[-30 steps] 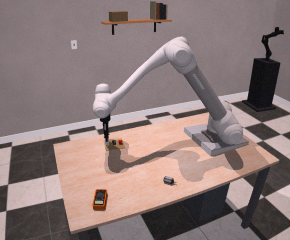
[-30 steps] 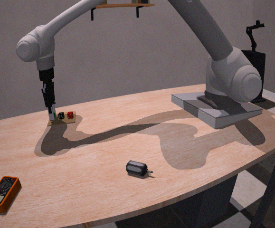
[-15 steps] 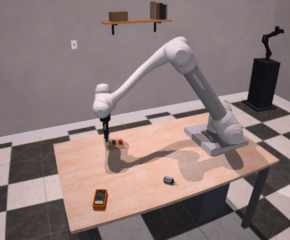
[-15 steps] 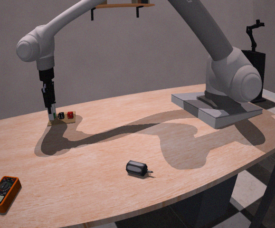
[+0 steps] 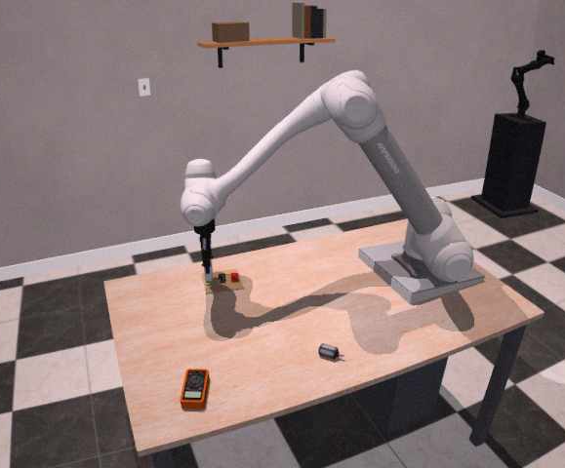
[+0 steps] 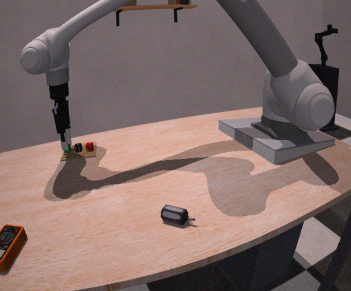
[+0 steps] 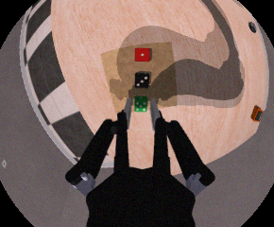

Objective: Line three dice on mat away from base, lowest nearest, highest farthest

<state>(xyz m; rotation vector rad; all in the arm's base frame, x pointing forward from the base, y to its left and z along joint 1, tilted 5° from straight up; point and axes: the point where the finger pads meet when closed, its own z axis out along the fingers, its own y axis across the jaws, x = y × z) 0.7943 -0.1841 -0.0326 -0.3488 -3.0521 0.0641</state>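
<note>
My hand is 40 mm above the green die. Round my hand: black die (50 mm behind, 10 mm to the left, 40 mm below); tan mat (50 mm behind, 10 mm to the left, 50 mm below); red die (90 mm behind, 20 mm to the left, 40 mm below).
</note>
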